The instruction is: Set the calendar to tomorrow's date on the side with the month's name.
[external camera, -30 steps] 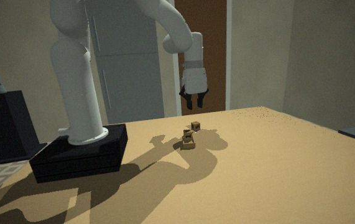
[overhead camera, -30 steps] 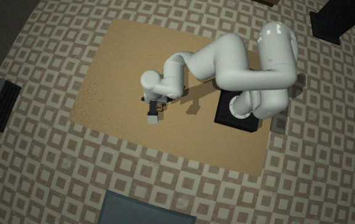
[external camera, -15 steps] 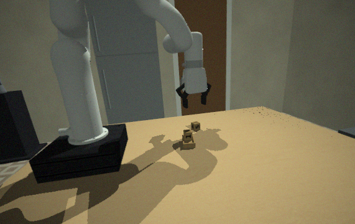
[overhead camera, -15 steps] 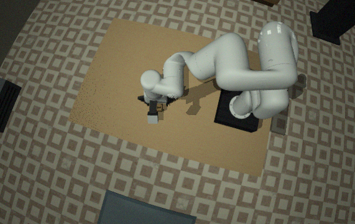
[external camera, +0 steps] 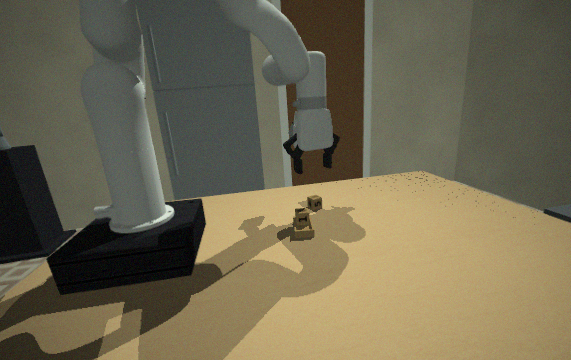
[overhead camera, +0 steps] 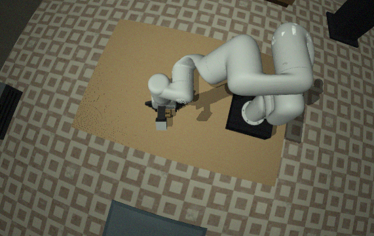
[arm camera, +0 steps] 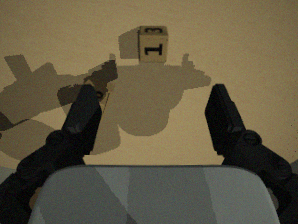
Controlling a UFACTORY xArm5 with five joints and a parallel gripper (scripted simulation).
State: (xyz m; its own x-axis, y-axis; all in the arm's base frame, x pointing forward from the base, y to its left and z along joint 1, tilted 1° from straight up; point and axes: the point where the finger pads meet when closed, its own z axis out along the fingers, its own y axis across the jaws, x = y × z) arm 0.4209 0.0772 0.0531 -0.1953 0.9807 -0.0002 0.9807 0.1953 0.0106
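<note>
The wooden date cube lies 10 cm below my hand. Also, from my hand: wooden calendar tray (12 cm to the right, 11 cm below, 7 cm behind).
</note>
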